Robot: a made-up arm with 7 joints.
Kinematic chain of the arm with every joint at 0, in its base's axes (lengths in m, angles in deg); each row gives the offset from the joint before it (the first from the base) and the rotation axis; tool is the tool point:
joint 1: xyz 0 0 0.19 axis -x
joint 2: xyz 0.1 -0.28 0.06 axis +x
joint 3: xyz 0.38 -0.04 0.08 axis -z
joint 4: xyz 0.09 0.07 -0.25 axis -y
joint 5: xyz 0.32 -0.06 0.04 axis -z
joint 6: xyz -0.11 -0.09 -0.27 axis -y
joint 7: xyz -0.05 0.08 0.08 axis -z
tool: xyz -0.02 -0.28 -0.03
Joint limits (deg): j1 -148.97..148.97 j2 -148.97..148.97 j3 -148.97..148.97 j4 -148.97..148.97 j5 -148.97..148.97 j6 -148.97..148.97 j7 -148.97..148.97
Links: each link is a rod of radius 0.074 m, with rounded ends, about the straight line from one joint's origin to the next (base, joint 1, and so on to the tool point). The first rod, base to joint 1, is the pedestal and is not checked.
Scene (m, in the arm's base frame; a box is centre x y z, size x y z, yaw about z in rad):
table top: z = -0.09
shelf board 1: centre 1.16 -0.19 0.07 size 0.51 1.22 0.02 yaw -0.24
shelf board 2: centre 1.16 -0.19 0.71 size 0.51 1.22 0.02 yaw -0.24
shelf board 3: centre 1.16 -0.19 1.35 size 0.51 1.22 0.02 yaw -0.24
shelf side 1: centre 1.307 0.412 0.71 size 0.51 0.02 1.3 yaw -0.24
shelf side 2: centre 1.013 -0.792 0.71 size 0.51 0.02 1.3 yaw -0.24
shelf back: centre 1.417 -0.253 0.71 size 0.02 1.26 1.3 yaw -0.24
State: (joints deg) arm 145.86 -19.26 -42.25 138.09 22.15 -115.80 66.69
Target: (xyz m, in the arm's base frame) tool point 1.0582 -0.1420 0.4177
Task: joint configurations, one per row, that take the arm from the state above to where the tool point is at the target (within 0.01 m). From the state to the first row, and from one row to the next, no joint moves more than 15 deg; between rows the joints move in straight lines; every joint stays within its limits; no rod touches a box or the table.
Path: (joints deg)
1: 142.75 -22.84 -36.57 127.33 29.80 -102.45 70.43
2: 139.64 -26.43 -30.89 116.58 37.44 -89.10 74.17
3: 136.54 -30.01 -25.22 105.82 45.09 -75.75 77.91
4: 133.43 -33.60 -19.54 95.07 52.74 -62.40 81.66
5: 130.32 -37.18 -13.86 84.31 60.39 -49.05 85.40
6: 127.21 -40.77 -8.18 73.56 68.03 -35.70 89.14
7: 124.10 -44.35 -2.50 62.80 75.68 -22.35 92.88
8: 121.00 -47.94 3.17 52.05 83.33 -9.00 96.62
9: 117.89 -51.52 8.85 41.29 90.97 4.35 100.36

